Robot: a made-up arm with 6 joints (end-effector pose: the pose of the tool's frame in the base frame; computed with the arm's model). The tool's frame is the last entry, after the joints.
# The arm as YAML. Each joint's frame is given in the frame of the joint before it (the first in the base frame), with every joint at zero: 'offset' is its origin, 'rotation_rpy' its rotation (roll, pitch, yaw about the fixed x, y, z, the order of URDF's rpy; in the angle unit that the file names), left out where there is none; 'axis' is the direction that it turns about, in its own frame. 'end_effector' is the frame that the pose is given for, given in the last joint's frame.
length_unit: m
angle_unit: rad
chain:
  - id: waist
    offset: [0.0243, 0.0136, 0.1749]
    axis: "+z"
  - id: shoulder
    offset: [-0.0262, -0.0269, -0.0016]
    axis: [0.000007, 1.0, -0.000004]
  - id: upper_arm
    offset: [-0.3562, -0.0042, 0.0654]
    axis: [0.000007, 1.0, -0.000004]
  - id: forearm
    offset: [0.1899, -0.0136, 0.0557]
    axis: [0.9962, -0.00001, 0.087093]
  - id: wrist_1
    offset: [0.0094, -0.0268, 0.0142]
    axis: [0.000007, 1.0, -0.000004]
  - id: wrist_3
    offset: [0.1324, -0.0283, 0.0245]
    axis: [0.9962, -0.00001, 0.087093]
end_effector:
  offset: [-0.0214, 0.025, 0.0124]
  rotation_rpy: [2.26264, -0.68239, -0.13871]
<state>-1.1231 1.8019 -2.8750 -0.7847 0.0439 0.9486</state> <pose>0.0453 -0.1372 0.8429 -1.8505 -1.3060 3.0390</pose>
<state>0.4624 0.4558 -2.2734 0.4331 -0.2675 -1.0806</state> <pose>-0.3655 -0.2811 0.6657 -1.4979 -0.4438 -2.8655</pose>
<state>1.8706 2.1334 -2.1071 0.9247 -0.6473 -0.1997</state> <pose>0.0123 0.5292 0.5334 -2.8626 -0.6374 0.6481</pose>
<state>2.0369 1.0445 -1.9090 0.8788 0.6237 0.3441</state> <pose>0.0500 0.0708 0.7696 -2.8310 -0.6654 1.8788</pose>
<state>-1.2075 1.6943 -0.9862 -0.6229 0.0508 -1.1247</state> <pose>0.0946 -0.3625 0.3829 0.8602 0.5340 -0.5191</pose>
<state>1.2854 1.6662 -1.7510 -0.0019 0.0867 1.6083</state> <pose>0.2403 0.3417 0.6552 -2.4600 0.0569 0.6932</pose>
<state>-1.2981 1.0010 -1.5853 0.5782 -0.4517 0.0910</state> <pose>-0.0893 -0.0254 0.7672 -2.1098 -0.9298 -2.8691</pose>
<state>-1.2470 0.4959 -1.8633 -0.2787 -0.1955 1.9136</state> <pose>-0.1967 0.3567 0.7227 -1.0136 -1.0299 -2.6531</pose>
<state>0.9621 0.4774 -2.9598 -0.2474 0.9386 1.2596</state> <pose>-0.2054 -0.5207 0.5590 -1.0956 -0.7508 -0.8920</pose>
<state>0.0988 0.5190 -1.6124 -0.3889 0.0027 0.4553</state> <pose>-0.2423 -0.0750 0.7392 -1.5325 -1.3237 -2.4076</pose>
